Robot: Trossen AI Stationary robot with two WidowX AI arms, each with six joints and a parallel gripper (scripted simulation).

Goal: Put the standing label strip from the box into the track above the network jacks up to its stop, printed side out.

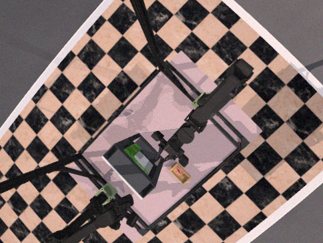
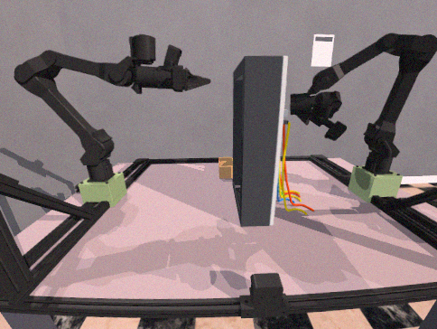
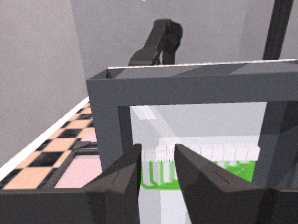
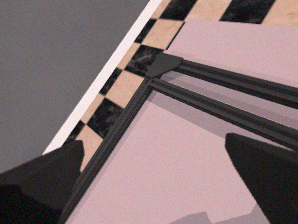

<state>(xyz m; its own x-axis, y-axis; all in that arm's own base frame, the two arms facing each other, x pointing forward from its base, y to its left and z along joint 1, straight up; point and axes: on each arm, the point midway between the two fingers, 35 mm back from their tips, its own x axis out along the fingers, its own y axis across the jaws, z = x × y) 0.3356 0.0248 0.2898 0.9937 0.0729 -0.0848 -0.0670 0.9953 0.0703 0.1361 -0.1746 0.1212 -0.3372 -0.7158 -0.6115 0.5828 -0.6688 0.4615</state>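
The label strip lies 20 cm ahead of my left hand, 6 cm to the right of it and 33 cm below it. From my left hand the other things lie so: rack panel (5 cm behind, 19 cm to the right, 17 cm below).
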